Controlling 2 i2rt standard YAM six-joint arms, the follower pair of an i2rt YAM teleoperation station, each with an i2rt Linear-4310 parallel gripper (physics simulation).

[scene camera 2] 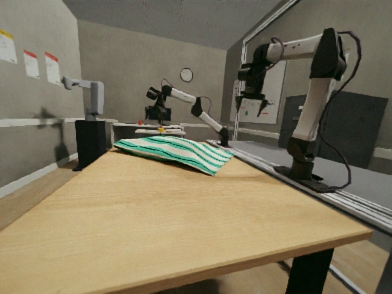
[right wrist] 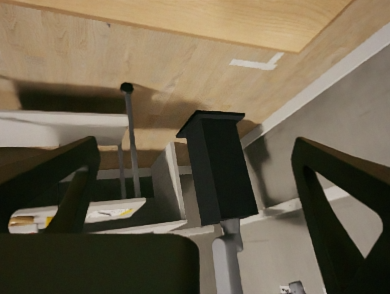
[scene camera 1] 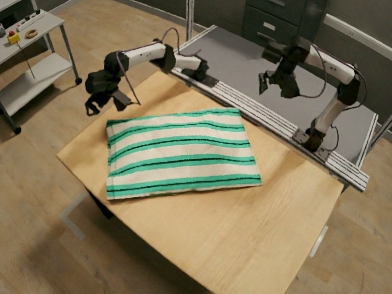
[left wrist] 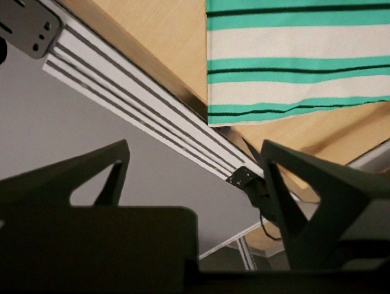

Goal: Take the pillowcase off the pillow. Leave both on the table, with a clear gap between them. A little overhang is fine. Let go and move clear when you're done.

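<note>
The pillowcase [scene camera 1: 180,150] [scene camera 2: 175,147] [left wrist: 300,45], cream with green and black stripes, lies flat and slightly puffed on the table [scene camera 1: 240,235] [scene camera 2: 175,215] [right wrist: 200,20]. Its hemmed end is at the left in scene camera 1. No pillow surface can be told apart; the inside is hidden. My right gripper [scene camera 1: 107,107] [scene camera 2: 155,119] [right wrist: 195,147] is open and empty, raised near the pillowcase's far left corner in scene camera 1. My left gripper [scene camera 1: 275,89] [scene camera 2: 250,111] [left wrist: 195,147] is open and empty, raised over the rail side, apart from the cloth.
A metal rail [scene camera 1: 270,120] carrying both arm bases runs along the table's back edge, with a grey surface [scene camera 1: 230,55] behind it. A white cart [scene camera 1: 37,82] stands off to the left in scene camera 1. A black pedestal [scene camera 2: 91,142] [right wrist: 220,165] stands beyond the table.
</note>
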